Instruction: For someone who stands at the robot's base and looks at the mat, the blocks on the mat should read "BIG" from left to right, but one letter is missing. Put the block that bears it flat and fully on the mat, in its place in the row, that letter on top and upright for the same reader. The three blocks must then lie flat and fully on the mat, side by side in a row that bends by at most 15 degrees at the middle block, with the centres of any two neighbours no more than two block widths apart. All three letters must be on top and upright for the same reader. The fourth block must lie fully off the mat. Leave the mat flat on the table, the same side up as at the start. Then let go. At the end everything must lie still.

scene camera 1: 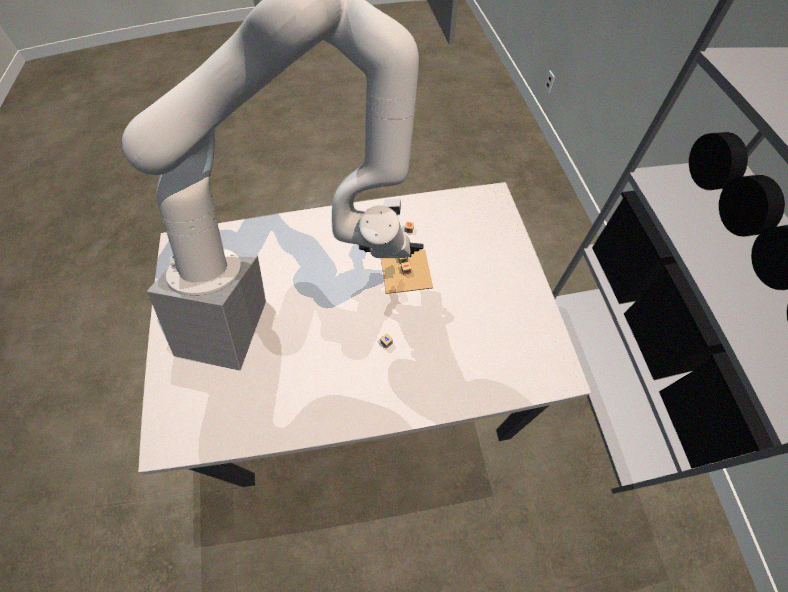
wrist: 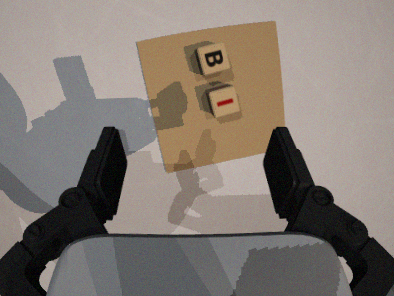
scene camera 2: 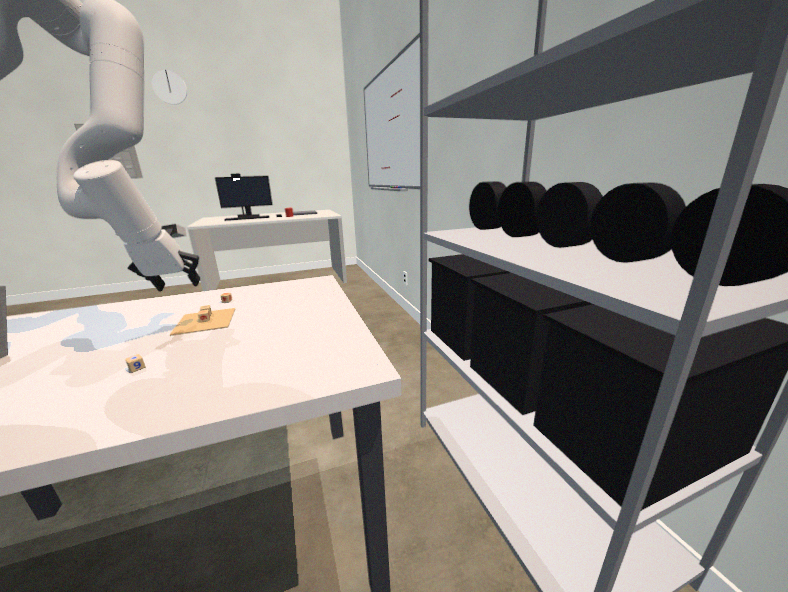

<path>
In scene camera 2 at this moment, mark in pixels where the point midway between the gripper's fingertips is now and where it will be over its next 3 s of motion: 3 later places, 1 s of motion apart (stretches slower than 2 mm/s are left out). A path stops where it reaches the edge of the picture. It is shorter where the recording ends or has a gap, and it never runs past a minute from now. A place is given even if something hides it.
The gripper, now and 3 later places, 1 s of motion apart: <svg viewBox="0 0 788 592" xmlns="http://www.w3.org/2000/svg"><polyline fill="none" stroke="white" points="180,285 199,272 218,265 221,277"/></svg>
</path>
